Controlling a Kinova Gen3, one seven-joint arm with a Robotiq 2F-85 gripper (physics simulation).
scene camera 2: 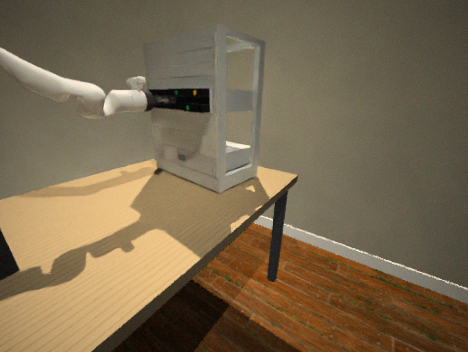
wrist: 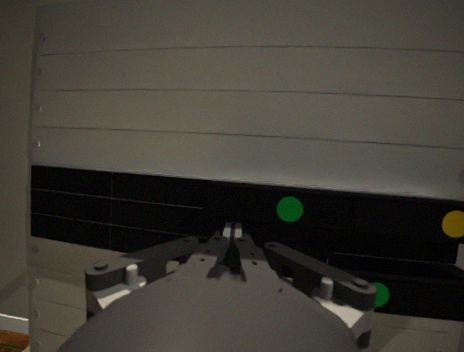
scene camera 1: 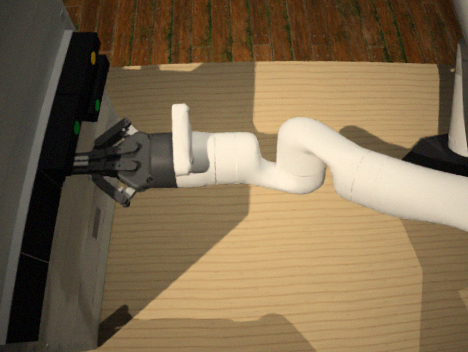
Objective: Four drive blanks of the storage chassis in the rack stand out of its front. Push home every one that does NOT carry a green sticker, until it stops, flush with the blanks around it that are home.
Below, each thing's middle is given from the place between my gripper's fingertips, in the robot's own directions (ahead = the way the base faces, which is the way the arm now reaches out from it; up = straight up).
I see the yellow-stickered blank (scene camera 1: 77, 72) 40 mm ahead of my hand, 140 mm to the right of it and 30 mm above it.
